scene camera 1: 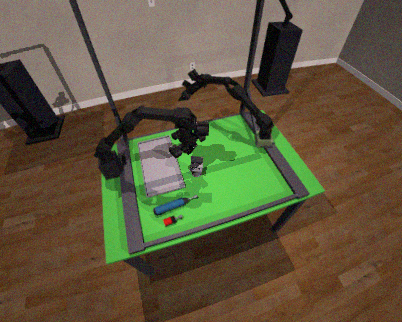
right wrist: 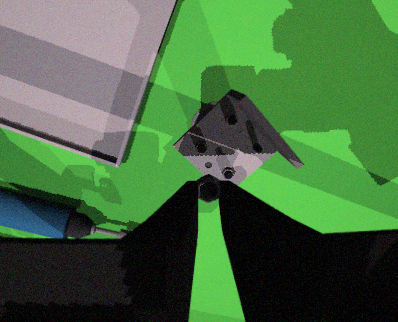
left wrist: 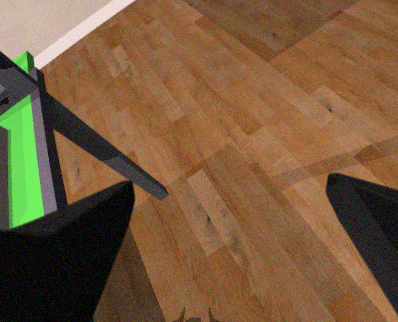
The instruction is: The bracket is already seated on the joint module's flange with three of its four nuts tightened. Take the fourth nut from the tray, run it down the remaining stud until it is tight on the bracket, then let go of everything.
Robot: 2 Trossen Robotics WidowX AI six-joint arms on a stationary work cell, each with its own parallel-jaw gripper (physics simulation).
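Note:
My right gripper [right wrist: 207,190] is shut on a small dark hex nut [right wrist: 208,190], held at the fingertips. In the right wrist view the nut appears at the near edge of the bracket [scene camera 1: 197,166] [right wrist: 220,162]. The bracket has a pale face with a dark hole and a round dark fastener, and its upper part is in shadow. Part of the rounded joint module shows behind it; the remaining stud cannot be made out clearly. The pale tray [scene camera 1: 162,167] [right wrist: 75,55] lies left of the bracket. My left gripper [scene camera 1: 186,85] [left wrist: 229,186] is open and empty, high beyond the table's far edge.
A blue-handled tool [scene camera 1: 170,206] [right wrist: 35,215] lies on the green table near the tray's front, its thin tip toward the right. A small red and black tool [scene camera 1: 170,221] lies in front of it. Grey rails [scene camera 1: 132,220] run along the table's sides and front.

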